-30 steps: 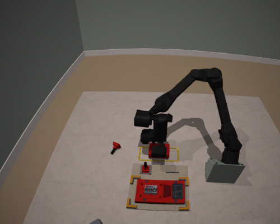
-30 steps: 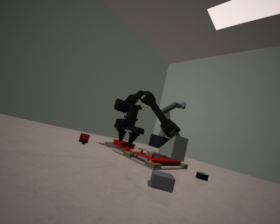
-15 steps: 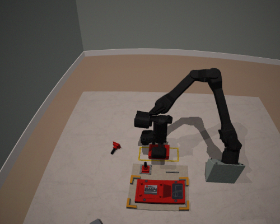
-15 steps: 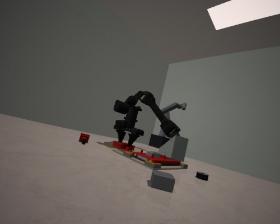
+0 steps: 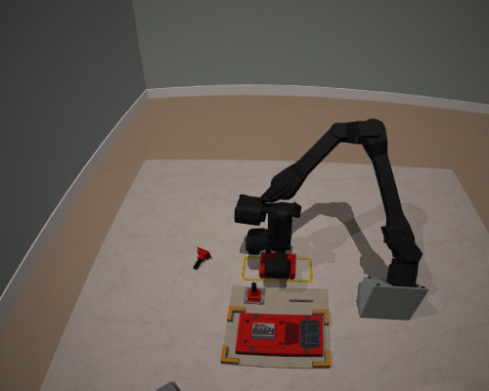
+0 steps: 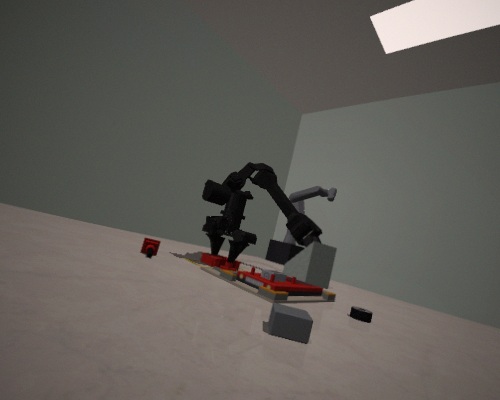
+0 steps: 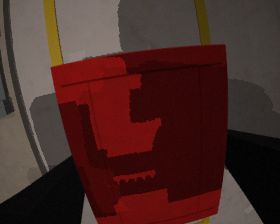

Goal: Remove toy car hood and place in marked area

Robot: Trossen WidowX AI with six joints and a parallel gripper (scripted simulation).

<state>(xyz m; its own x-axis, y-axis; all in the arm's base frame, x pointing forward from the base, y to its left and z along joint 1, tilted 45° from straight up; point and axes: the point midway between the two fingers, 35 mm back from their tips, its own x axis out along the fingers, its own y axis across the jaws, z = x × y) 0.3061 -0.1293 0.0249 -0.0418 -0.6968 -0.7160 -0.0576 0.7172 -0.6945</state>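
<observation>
My gripper tip is now right at the red hood. From my gripper tip the other things lie so: black wheel (70 mm behind, 390 mm to the left).
</observation>
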